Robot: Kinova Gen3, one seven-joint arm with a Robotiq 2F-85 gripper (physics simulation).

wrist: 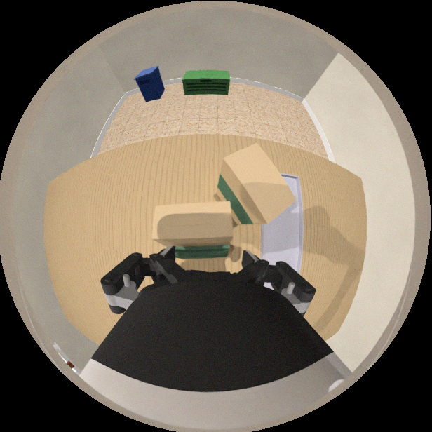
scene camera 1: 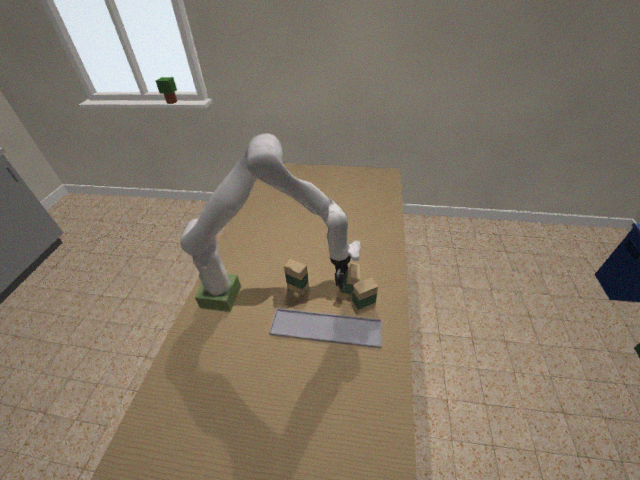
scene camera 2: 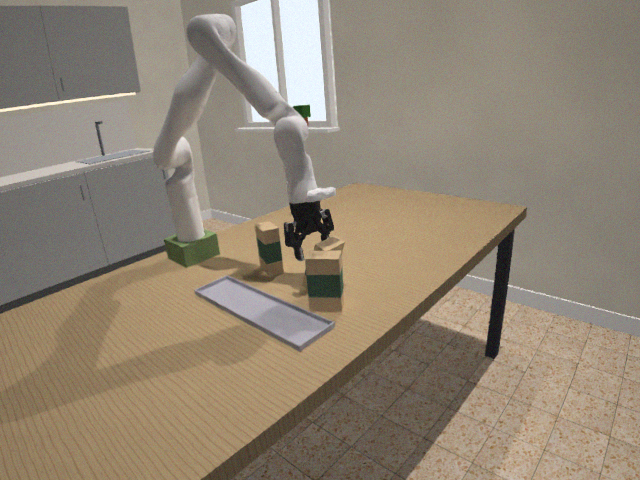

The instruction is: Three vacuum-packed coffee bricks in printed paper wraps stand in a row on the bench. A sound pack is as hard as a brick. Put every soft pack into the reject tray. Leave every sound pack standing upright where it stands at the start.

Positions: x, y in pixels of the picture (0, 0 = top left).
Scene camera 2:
my gripper: 314, 254
grey reject tray: 298, 327
